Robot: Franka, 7 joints.
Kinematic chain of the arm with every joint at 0, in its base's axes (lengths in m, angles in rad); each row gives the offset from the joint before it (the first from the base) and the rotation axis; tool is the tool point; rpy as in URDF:
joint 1: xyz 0 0 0.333 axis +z
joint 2: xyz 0 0 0 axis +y
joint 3: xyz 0 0 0.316 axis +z
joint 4: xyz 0.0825 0 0 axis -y
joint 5: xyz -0.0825 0 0.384 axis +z
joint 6: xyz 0 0 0 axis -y
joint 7: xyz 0.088 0 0 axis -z
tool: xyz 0 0 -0.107 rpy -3.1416 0 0
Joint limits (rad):
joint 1: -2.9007..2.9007
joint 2: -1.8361..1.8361
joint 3: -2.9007..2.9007
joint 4: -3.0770..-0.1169
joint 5: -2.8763..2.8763
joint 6: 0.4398..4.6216
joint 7: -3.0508..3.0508
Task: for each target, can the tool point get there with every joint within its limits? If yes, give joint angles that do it. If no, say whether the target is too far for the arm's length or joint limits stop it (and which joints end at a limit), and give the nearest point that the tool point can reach.
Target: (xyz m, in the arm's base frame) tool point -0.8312 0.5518 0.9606
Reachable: no: too far | nearest point -0.6050 0.4016 0.7898 | short by 0.321 m
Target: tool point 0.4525 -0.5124 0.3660
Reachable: yes | joints -0.2594 1.2242 -0.8499 -1.0106 -1.1870 0.8858 0.9741
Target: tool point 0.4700 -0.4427 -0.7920
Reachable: no: too far | nearest point 0.3425 -0.3226 -0.3267 | short by 0.497 m
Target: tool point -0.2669 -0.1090 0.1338
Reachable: yes | joints -1.0852 0.7832 -1.1732 -2.8512 2.0062 2.4527 1.8757
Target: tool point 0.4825 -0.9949 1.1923
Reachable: no: too far | nearest point 0.2956 -0.6095 0.8594 | short by 0.542 m
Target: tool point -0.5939 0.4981 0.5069
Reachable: yes | joints 0.0078 -0.9674 1.9829 -1.2196 1.0987 2.6638 -0.4889
